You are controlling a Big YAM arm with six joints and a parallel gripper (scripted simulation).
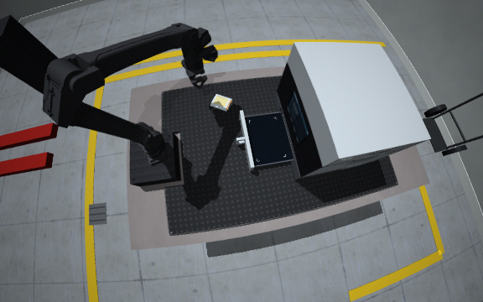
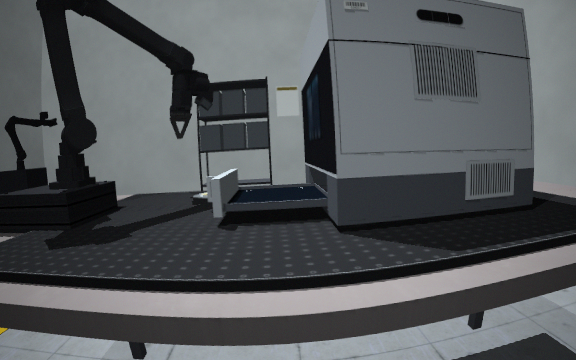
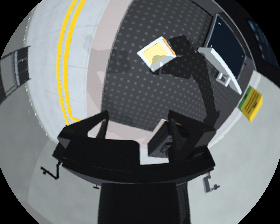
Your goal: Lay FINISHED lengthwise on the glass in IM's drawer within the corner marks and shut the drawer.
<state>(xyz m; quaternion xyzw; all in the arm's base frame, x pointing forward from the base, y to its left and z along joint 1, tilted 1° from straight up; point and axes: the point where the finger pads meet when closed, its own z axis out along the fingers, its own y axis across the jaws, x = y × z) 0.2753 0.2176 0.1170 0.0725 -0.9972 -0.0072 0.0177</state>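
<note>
Now: the finished cassette 100 mm ahead of my hand, 40 mm to the right of it and 190 mm below it. From my hand the other things lie so: drawer (250 mm ahead, 330 mm to the right, 140 mm below).
</note>
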